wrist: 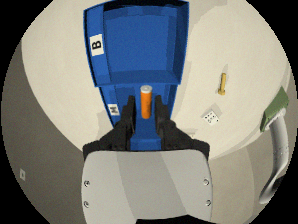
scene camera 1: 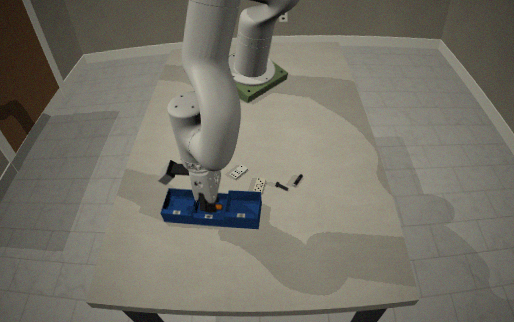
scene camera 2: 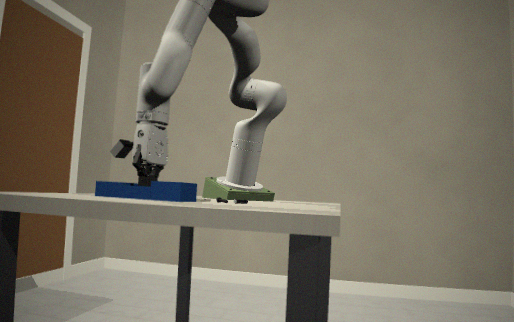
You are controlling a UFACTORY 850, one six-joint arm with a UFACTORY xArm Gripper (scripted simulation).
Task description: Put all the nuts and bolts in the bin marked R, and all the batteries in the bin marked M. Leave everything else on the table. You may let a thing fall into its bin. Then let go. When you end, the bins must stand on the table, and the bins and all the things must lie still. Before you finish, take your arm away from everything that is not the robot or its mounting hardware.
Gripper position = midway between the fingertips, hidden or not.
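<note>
I can see my gripper [scene camera 2: 147,192] here. My gripper [wrist: 145,103] is visible to me as well, and I see the same gripper [scene camera 1: 212,206] again.
</note>
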